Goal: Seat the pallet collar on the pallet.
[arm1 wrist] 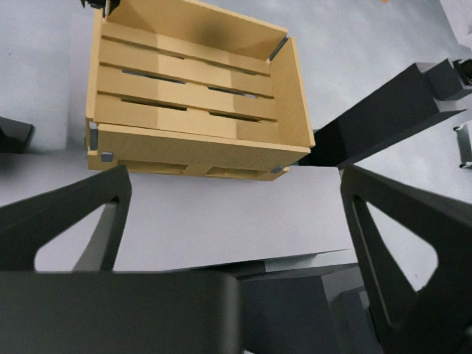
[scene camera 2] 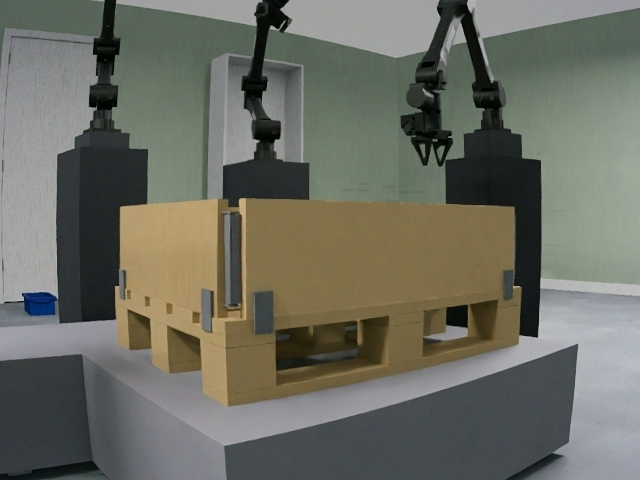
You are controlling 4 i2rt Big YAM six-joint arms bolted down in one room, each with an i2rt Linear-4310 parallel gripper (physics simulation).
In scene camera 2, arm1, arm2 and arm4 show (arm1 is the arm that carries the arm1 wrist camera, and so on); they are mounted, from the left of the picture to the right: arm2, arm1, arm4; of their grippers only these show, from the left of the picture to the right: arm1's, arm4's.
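The wooden pallet collar (arm1 wrist: 200, 145) (scene camera 2: 377, 253) rests around the top of the pallet (arm1 wrist: 175, 92) (scene camera 2: 248, 364). Its lower edge looks level and close against the deck in scene camera 2, and grey corner brackets overlap the pallet's sides. Arm1's gripper (arm1 wrist: 236, 175) (scene camera 2: 285, 24) is open and empty, high above and apart from the collar. Arm4's gripper (scene camera 2: 433, 164) points down with its fingers apart and empty, above the collar's top edge in the picture. A dark arm part shows at the top left of the wrist view; whose it is I cannot tell. Arm2's and arm3's grippers do not show.
The pallet stands on a grey platform (arm1 wrist: 210, 220) (scene camera 2: 170, 408). Dark pedestals (arm1 wrist: 380, 115) (scene camera 2: 103, 232) (scene camera 2: 266, 180) stand behind and beside it. Arm2 (scene camera 2: 103, 95) rises from the left pedestal. A blue bin (scene camera 2: 39, 303) lies on the floor at the left.
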